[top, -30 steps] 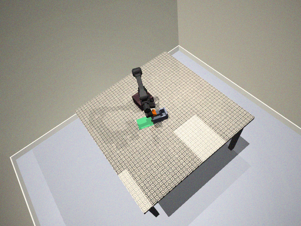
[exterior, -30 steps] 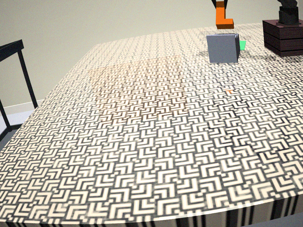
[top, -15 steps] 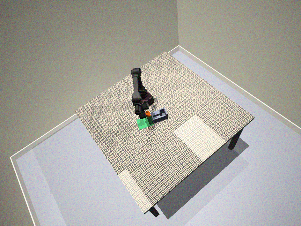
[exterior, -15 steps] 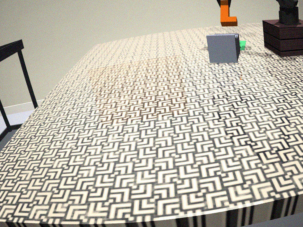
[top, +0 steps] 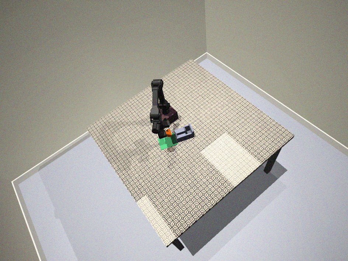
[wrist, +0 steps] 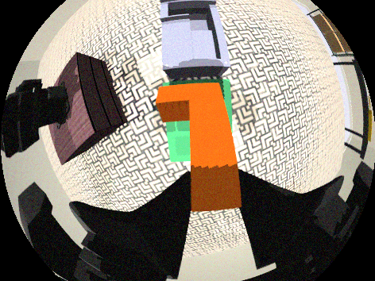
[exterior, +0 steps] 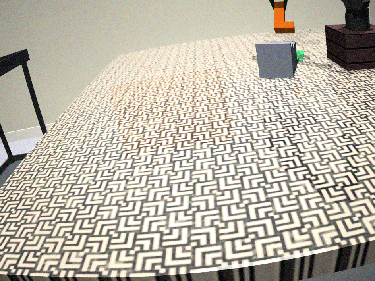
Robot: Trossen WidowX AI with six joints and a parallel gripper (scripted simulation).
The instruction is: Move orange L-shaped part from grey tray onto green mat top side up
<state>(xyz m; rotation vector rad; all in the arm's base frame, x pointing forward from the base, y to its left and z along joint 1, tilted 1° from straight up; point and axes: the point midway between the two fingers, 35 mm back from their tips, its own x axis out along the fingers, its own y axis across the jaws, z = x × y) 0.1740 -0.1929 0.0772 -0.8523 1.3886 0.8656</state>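
My gripper tip is now 160 mm above the green mat, 20 mm to the right of it and 10 mm short of it. Round my gripper tip: orange L-shaped part: 40 mm to the left, 30 mm below.
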